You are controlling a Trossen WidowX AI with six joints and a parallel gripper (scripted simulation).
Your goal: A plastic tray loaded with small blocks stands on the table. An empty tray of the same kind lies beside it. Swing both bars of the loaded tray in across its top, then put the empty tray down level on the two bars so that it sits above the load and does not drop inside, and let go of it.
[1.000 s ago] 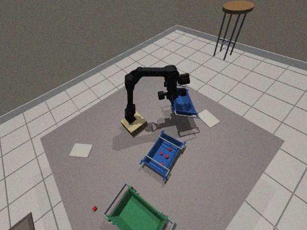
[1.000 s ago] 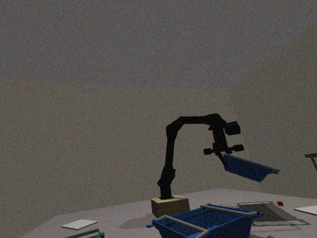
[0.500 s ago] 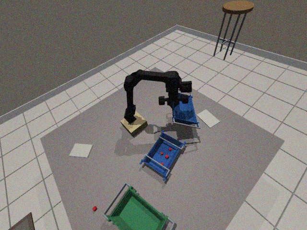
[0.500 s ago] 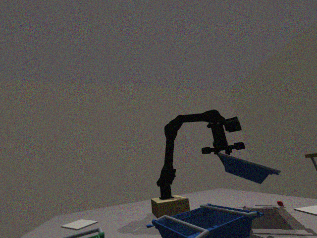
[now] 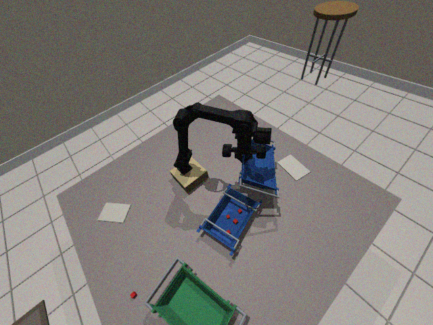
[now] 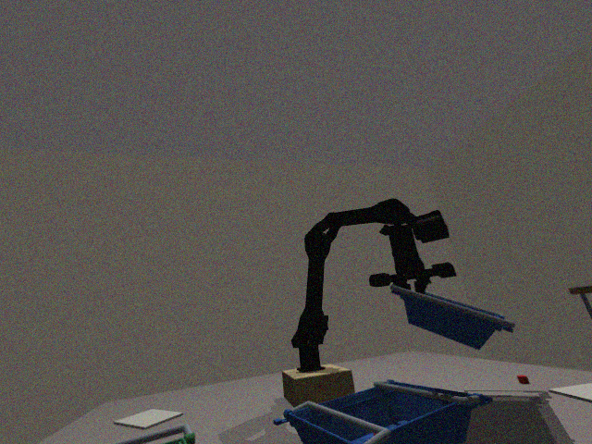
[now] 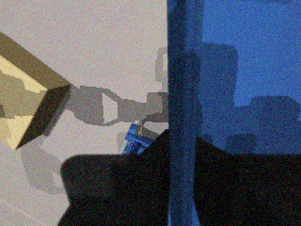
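The blue tray is 6 cm ahead of my gripper tip and 5 cm to the left of it.
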